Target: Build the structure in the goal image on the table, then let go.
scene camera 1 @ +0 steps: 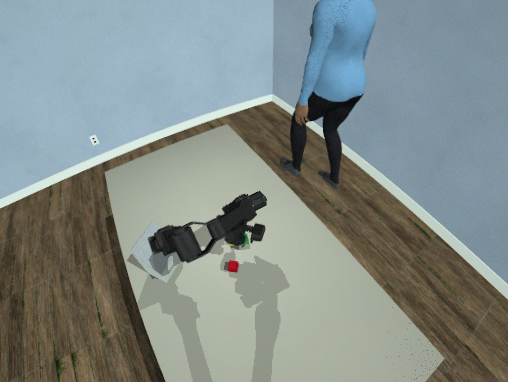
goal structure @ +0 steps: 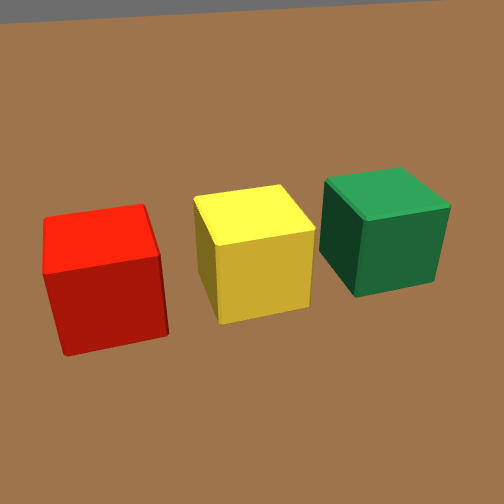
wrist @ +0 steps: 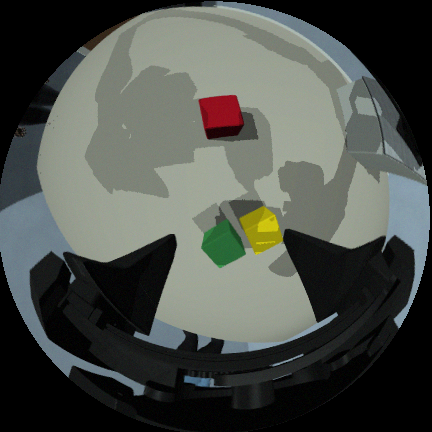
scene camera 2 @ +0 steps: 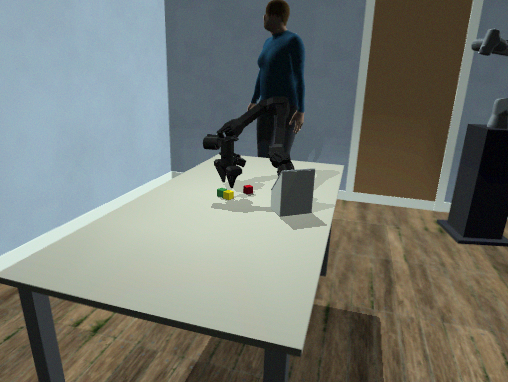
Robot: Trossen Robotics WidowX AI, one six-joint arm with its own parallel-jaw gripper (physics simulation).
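Pixels of known places: gripper, fingertip midpoint: (wrist: 231,237) (scene camera 2: 227,185); arm's base, origin of the base link: (scene camera 1: 158,243) (scene camera 2: 289,178).
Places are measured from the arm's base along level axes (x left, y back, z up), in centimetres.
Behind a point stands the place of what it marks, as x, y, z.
Observation:
A red cube (scene camera 1: 233,266) @[-20.8, -17.7, -10.4] (scene camera 2: 248,189) @[-18.2, -17.7, -11.4] (wrist: 221,116) @[-19.7, -18.6, -10.4] lies on the table, apart from the other two cubes. A green cube (scene camera 1: 246,240) @[-15.4, -29.0, -10.6] (scene camera 2: 221,192) @[-11.8, -29.0, -11.4] (wrist: 223,244) @[-14.1, -28.4, -10.4] and a yellow cube (scene camera 1: 231,245) @[-11.9, -23.8, -13.0] (scene camera 2: 228,195) @[-8.9, -25.5, -11.6] (wrist: 261,230) @[-11.7, -25.5, -10.4] lie side by side on the table, close together with their near corners almost meeting; whether they touch is unclear. In the first scene view the arm partly hides both. My gripper (scene camera 2: 227,185) @[-14.5, -26.7, -8.7] (wrist: 231,237) @[-14.5, -26.7, -8.7] is open and empty, pointing down above the green and yellow cubes, which show between its fingers in the wrist view.
A person (scene camera 1: 340,55) (scene camera 2: 282,65) stands beyond the table. A dark pedestal (scene camera 2: 482,180) stands to the right.

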